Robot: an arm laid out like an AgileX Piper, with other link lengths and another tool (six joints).
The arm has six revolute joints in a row. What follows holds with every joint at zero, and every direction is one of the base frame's. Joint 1 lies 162.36 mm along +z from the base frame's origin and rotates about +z. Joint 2 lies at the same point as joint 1 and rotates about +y. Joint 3 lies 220.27 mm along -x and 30.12 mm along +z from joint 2 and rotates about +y. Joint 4 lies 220.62 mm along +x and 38.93 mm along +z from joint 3 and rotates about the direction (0.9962, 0, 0.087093). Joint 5 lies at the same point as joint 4 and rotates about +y. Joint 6 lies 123.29 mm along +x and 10.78 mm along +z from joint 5 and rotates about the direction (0.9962, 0, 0.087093). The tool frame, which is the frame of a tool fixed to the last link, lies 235.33 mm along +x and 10 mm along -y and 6.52 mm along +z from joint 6; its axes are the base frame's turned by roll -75.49, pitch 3.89 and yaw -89.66 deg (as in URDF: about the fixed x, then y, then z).
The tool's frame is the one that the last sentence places.
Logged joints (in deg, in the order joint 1, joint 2, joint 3, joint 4, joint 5, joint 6), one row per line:
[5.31 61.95 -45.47 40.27 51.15 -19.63]
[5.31 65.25 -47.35 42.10 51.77 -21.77]
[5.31 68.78 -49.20 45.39 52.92 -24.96]
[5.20 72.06 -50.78 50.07 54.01 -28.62]
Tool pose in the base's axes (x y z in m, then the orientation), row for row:
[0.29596 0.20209 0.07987 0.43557 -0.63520 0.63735 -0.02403]
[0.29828 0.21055 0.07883 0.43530 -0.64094 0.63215 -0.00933]
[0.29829 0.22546 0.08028 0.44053 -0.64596 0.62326 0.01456]
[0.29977 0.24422 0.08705 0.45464 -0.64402 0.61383 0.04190]
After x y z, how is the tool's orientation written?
As a quaternion, w x y z.
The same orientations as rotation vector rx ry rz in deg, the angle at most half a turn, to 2 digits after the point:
[-90.58 90.88 -3.43]
[-91.41 90.15 -1.33]
[-91.90 88.67 2.07]
[-91.05 86.78 5.92]

